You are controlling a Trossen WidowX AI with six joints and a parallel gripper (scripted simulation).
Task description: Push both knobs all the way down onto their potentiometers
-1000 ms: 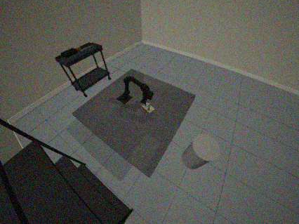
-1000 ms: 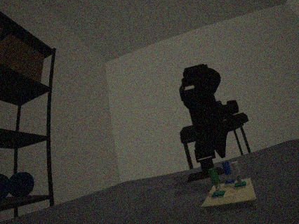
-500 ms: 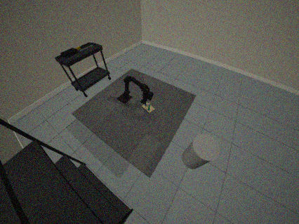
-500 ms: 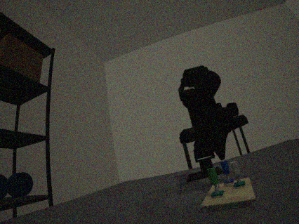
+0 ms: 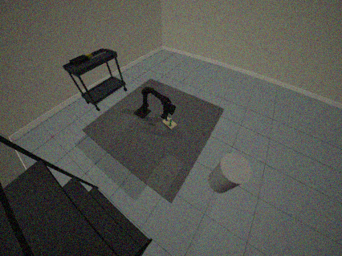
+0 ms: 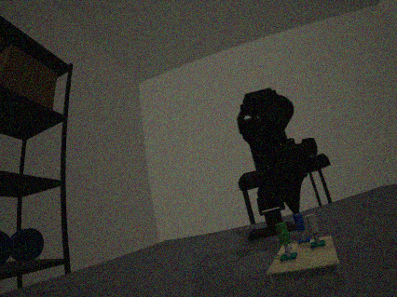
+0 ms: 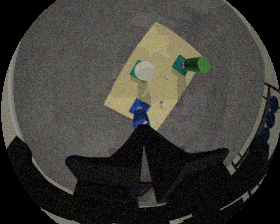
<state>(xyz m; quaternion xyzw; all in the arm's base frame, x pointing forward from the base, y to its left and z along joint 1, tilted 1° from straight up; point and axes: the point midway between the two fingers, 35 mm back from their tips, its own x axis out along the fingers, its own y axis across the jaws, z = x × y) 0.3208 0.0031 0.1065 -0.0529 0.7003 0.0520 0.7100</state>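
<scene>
Right now my gripper tip is 2 cm above the blue knob. Round my gripper tip: green knob: 8 cm ahead, 5 cm to the right, 2 cm below.
</scene>
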